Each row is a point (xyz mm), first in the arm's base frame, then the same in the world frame.
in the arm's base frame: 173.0 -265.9 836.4
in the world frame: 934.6 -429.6 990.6
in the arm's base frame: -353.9 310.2 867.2
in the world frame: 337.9 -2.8 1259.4
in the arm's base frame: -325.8 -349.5 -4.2
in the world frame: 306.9 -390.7 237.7
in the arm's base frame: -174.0 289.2 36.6
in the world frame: 360.0 232.0 442.6
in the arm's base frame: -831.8 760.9 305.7
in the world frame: -302.3 471.1 924.1
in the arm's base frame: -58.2 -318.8 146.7
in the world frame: 589.7 -346.3 353.4
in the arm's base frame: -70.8 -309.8 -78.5
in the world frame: 533.9 -281.4 144.5
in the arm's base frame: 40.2 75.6 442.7
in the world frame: 677.7 -31.8 735.7
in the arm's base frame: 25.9 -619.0 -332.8
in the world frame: 629.2 -486.5 -199.7
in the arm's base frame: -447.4 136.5 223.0
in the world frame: 154.2 -17.0 611.3
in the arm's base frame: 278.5 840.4 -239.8
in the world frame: 659.0 917.2 281.1
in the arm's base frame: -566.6 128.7 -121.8
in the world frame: -24.7 41.5 298.7
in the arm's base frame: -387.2 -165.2 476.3
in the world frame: 308.1 -355.5 754.8
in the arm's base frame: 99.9 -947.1 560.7
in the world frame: 920.6 -1014.7 540.2
